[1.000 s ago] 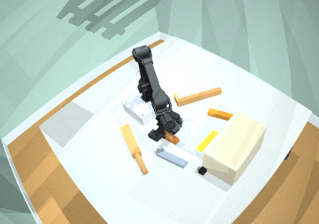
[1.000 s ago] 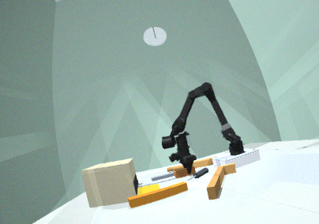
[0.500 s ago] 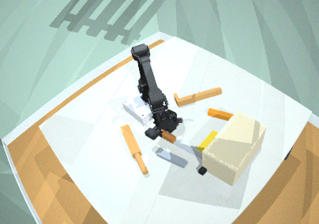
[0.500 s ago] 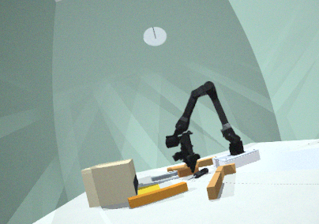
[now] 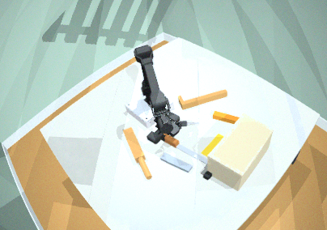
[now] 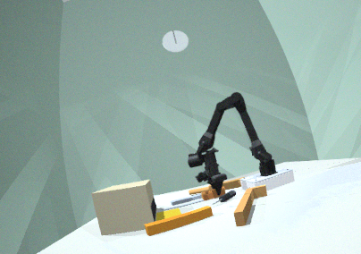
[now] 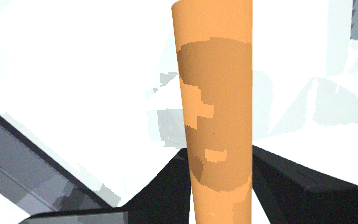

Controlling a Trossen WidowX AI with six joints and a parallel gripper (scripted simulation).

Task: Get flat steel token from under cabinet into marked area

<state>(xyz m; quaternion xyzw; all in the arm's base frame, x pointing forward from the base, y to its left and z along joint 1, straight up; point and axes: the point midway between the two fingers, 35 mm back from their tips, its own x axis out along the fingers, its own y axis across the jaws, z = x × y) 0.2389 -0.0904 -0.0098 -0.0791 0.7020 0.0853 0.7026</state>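
Now: the grey flat bar 15 cm ahead of my gripper tip and 5 cm to the right of it. From my gripper tip the other things lie so: orange paddle (1 cm ahead, 17 cm to the right, 1 cm above); then orange bar (15 cm ahead, 33 cm to the left, 1 cm above).
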